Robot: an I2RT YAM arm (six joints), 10 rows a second.
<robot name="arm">
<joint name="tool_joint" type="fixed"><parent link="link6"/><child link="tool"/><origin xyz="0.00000 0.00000 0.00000" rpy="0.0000 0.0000 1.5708"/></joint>
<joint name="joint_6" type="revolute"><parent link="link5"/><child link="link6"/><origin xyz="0.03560 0.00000 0.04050" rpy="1.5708 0.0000 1.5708"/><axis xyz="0 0 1"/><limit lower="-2.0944" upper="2.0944"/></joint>
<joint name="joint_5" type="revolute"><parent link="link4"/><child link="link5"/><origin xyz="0.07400 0.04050 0.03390" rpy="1.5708 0.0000 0.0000"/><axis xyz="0 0 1"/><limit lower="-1.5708" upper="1.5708"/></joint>
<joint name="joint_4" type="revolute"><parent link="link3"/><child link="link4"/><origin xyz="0.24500 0.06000 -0.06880" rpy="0.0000 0.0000 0.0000"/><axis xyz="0 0 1"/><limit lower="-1.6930" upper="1.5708"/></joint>
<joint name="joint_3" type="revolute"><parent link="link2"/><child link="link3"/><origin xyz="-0.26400 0.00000 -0.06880" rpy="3.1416 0.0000 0.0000"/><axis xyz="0 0 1"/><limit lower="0.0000" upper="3.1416"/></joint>
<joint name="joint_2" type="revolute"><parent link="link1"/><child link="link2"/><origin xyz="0.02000 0.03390 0.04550" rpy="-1.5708 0.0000 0.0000"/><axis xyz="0 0 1"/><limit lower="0.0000" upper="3.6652"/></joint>
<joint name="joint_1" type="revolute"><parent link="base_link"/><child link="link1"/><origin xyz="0.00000 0.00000 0.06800" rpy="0.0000 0.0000 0.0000"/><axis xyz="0 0 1"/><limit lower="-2.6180" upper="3.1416"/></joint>
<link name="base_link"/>
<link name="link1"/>
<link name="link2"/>
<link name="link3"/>
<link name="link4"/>
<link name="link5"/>
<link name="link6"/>
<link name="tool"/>
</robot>
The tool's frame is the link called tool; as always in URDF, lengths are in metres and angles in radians.
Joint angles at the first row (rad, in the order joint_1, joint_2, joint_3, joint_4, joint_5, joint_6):
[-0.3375, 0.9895, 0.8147, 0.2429, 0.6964, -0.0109]
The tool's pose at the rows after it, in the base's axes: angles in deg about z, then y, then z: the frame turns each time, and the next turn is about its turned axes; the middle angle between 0 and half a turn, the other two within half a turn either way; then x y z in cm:
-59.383 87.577 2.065 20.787 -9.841 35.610
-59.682 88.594 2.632 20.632 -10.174 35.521
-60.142 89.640 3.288 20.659 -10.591 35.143
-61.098 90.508 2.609 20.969 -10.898 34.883
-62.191 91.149 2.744 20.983 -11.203 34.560
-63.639 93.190 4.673 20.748 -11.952 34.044
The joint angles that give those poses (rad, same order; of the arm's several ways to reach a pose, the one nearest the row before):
[-0.3432, 0.9933, 0.8160, 0.2323, 0.6925, 0.0009]
[-0.3606, 0.9925, 0.8215, 0.2026, 0.6808, 0.0260]
[-0.3782, 1.0003, 0.8193, 0.1890, 0.6715, 0.0524]
[-0.3842, 1.0192, 0.8252, 0.1826, 0.6821, 0.0527]
[-0.3950, 1.0264, 0.8215, 0.1789, 0.6903, 0.0645]
[-0.4289, 1.0334, 0.8227, 0.1390, 0.6805, 0.1267]

